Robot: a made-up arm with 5 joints. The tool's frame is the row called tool.
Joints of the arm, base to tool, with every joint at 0 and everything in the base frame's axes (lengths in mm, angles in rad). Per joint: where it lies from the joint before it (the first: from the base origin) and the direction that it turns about. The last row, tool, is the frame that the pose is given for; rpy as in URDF.
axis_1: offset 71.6 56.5 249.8 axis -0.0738 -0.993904 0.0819
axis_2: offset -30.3 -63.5 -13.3 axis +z
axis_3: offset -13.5 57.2 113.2 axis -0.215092 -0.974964 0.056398
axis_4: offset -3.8 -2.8 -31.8 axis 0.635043 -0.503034 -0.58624
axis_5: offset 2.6 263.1 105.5 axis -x
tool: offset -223 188.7 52.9 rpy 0.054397 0.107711 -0.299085
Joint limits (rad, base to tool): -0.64..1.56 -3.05..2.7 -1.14..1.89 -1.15..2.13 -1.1..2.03
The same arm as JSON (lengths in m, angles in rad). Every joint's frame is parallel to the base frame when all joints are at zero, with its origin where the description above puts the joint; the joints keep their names.
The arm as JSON. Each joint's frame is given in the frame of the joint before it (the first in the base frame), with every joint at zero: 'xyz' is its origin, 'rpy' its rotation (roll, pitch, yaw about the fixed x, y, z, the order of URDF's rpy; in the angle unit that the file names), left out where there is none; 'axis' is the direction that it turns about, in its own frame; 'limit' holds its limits. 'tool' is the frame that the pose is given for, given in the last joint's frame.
{"units": {"length": "m", "angle": "rad"}, "joints": [
  {"name": "axis_1", "type": "revolute", "origin": {"xyz": [0.0716, 0.0565, 0.2498]}, "axis": [-0.0738, -0.993904, 0.0819], "limit": {"lower": -0.64, "upper": 1.56}},
  {"name": "axis_2", "type": "revolute", "origin": {"xyz": [-0.0303, -0.0635, -0.0133]}, "axis": [0.0, 0.0, 1.0], "limit": {"lower": -3.05, "upper": 2.7}},
  {"name": "axis_3", "type": "revolute", "origin": {"xyz": [-0.0135, 0.0572, 0.1132]}, "axis": [-0.215092, -0.974964, 0.056398], "limit": {"lower": -1.14, "upper": 1.89}},
  {"name": "axis_4", "type": "revolute", "origin": {"xyz": [-0.0038, -0.0028, -0.0318]}, "axis": [0.635043, -0.503034, -0.58624], "limit": {"lower": -1.15, "upper": 2.13}},
  {"name": "axis_5", "type": "revolute", "origin": {"xyz": [0.0026, 0.2631, 0.1055]}, "axis": [-1.0, 0.0, 0.0], "limit": {"lower": -1.1, "upper": 2.03}}
], "tool": {"origin": {"xyz": [-0.223, 0.1887, 0.0529], "rpy": [0.0544, 0.1077, -0.2991]}}}

